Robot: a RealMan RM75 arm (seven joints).
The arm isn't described. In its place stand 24 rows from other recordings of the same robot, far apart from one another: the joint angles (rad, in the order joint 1, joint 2, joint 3, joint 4, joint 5, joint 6, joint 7), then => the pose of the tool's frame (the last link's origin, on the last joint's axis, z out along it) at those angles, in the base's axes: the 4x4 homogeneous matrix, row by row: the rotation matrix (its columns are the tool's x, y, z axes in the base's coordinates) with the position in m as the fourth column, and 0 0 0 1 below.
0.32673, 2.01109, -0.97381, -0.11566, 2.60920, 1.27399, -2.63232 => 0.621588 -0.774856 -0.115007 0.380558; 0.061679 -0.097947 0.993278 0.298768; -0.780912 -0.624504 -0.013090 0.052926; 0 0 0 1
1.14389, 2.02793, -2.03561, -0.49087, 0.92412, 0.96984, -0.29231 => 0.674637 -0.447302 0.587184 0.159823; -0.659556 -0.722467 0.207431 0.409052; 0.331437 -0.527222 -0.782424 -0.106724; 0 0 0 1
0.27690, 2.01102, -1.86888, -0.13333, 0.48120, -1.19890, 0.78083 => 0.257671 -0.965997 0.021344 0.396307; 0.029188 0.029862 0.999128 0.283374; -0.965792 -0.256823 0.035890 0.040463; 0 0 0 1
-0.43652, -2.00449, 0.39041, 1.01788, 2.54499, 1.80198, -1.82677 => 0.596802 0.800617 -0.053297 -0.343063; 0.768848 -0.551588 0.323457 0.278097; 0.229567 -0.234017 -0.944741 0.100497; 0 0 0 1
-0.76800, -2.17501, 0.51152, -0.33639, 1.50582, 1.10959, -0.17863 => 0.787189 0.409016 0.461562 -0.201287; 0.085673 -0.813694 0.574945 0.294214; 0.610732 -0.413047 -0.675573 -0.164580; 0 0 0 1
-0.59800, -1.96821, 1.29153, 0.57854, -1.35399, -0.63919, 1.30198 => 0.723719 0.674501 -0.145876 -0.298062; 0.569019 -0.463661 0.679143 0.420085; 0.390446 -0.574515 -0.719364 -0.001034; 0 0 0 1
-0.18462, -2.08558, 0.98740, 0.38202, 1.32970, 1.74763, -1.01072 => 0.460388 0.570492 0.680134 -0.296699; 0.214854 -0.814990 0.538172 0.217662; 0.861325 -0.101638 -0.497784 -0.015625; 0 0 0 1
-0.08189, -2.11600, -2.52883, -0.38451, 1.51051, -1.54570, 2.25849 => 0.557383 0.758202 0.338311 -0.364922; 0.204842 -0.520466 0.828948 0.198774; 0.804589 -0.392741 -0.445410 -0.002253; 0 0 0 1
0.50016, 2.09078, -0.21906, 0.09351, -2.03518, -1.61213, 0.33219 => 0.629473 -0.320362 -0.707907 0.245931; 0.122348 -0.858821 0.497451 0.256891; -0.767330 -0.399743 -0.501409 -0.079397; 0 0 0 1
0.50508, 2.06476, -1.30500, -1.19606, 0.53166, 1.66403, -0.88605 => 0.690012 -0.553553 0.466329 0.253689; -0.611963 -0.790218 -0.032522 0.313925; 0.386504 -0.262935 -0.884013 0.000582; 0 0 0 1
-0.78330, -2.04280, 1.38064, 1.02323, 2.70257, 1.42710, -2.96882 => 0.423011 0.713888 -0.558055 -0.197606; 0.902694 -0.385544 0.191046 0.392738; -0.078769 -0.584568 -0.807512 -0.011702; 0 0 0 1
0.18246, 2.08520, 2.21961, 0.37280, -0.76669, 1.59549, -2.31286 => 0.393431 -0.777980 -0.489856 0.327374; 0.228468 -0.433375 0.871773 0.260929; -0.890514 -0.454899 0.007240 0.059596; 0 0 0 1
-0.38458, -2.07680, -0.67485, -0.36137, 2.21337, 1.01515, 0.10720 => 0.803799 0.577701 0.142017 -0.302935; 0.025199 -0.271572 0.962088 0.319469; 0.594367 -0.769747 -0.232847 -0.063027; 0 0 0 1
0.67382, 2.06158, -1.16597, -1.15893, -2.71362, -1.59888, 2.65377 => 0.496362 -0.715747 0.491254 0.222661; -0.856525 -0.495941 0.142854 0.368233; 0.141386 -0.491678 -0.859222 0.023340; 0 0 0 1
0.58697, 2.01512, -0.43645, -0.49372, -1.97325, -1.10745, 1.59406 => 0.490626 -0.862260 -0.125677 0.322356; -0.507503 -0.400005 0.763175 0.386885; -0.708327 -0.310652 -0.633852 0.041130; 0 0 0 1
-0.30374, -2.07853, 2.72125, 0.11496, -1.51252, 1.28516, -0.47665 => 0.393238 0.913990 -0.099929 -0.388664; -0.088772 0.145919 0.985306 0.269498; 0.915141 -0.378589 0.138518 0.015335; 0 0 0 1
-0.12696, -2.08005, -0.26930, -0.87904, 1.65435, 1.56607, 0.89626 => 0.872527 0.482791 0.074896 -0.246109; -0.167661 0.151897 0.974073 0.216436; 0.458897 -0.862462 0.213479 -0.054989; 0 0 0 1
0.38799, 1.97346, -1.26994, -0.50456, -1.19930, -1.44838, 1.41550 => 0.527125 -0.624397 -0.576427 0.265801; -0.436465 -0.780942 0.446797 0.311643; -0.729135 0.016072 -0.684181 -0.002701; 0 0 0 1
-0.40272, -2.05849, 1.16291, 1.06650, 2.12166, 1.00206, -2.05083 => 0.761813 0.642737 -0.080812 -0.267462; 0.551323 -0.577795 0.601828 0.379096; 0.340124 -0.503033 -0.794527 0.023010; 0 0 0 1
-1.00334, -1.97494, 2.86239, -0.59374, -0.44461, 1.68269, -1.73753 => 0.533611 0.702861 0.470367 -0.195971; 0.548805 -0.710939 0.439749 0.416812; 0.643485 0.023485 -0.765099 0.065052; 0 0 0 1
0.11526, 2.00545, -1.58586, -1.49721, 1.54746, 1.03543, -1.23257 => 0.813712 -0.450064 -0.367851 0.166193; -0.264593 -0.850271 0.455005 0.301701; -0.517554 -0.272912 -0.810960 0.006558; 0 0 0 1
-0.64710, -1.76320, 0.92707, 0.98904, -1.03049, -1.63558, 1.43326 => 0.970179 0.241071 -0.025256 -0.225938; 0.235969 -0.915509 0.325824 0.390799; 0.055425 -0.322067 -0.945093 0.136751; 0 0 0 1
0.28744, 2.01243, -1.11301, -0.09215, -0.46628, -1.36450, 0.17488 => 0.833130 -0.524692 -0.174910 0.376632; 0.118412 -0.139700 0.983088 0.278429; -0.540253 -0.839751 -0.054259 0.041612; 0 0 0 1
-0.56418, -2.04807, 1.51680, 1.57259, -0.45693, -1.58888, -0.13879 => 0.403090 0.767640 -0.498245 -0.155889; 0.907781 -0.266389 0.323991 0.348048; 0.115982 -0.582895 -0.804227 0.017335; 0 0 0 1
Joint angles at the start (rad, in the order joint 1, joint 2, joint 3, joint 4, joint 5, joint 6, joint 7):
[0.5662 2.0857 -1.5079 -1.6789 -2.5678 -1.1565 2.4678]
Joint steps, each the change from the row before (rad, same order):
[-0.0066 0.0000 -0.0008 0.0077 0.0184 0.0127 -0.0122]
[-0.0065 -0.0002 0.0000 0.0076 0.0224 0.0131 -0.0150]
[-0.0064 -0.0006 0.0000 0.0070 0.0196 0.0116 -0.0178]
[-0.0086 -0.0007 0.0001 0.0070 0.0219 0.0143 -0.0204]
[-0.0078 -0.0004 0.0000 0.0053 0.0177 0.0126 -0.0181]
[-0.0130 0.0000 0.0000 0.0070 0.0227 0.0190 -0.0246]
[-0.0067 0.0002 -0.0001 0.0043 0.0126 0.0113 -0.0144]
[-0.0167 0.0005 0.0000 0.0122 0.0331 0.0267 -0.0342]
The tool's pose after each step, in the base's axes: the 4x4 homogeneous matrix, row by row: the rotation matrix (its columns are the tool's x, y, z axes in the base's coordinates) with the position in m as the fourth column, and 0 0 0 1 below. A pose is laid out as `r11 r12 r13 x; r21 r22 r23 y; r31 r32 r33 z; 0 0 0 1`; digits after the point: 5 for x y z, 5 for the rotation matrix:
0.98436 -0.16909 0.04946 0.07513; -0.16097 -0.74909 0.64262 0.38121; -0.07161 -0.64053 -0.76459 0.02598; 0 0 0 1
0.98435 -0.17264 0.03524 0.07607; -0.15515 -0.75449 0.63771 0.38092; -0.08351 -0.63320 -0.76947 0.02455; 0 0 0 1
0.98484 -0.17184 0.02365 0.07733; -0.14770 -0.75927 0.63380 0.38071; -0.09095 -0.62768 -0.77314 0.02343; 0 0 0 1
0.98515 -0.17138 0.01022 0.07899; -0.13931 -0.76322 0.63094 0.38045; -0.10033 -0.62300 -0.77576 0.02251; 0 0 0 1
0.98542 -0.17012 -0.00106 0.08045; -0.13151 -0.76571 0.62960 0.38023; -0.10792 -0.62029 -0.77692 0.02189; 0 0 0 1
0.98530 -0.17016 -0.01540 0.08321; -0.12261 -0.76695 0.62989 0.37992; -0.11899 -0.61874 -0.77653 0.02123; 0 0 0 1
0.98524 -0.16952 -0.02385 0.08456; -0.11677 -0.76735 0.63051 0.37985; -0.12518 -0.61842 -0.77582 0.02083; 0 0 0 1
0.98412 -0.17196 -0.04389 0.08834; -0.10614 -0.76846 0.63103 0.37958; -0.14224 -0.61635 -0.77452 0.01966; 0 0 0 1

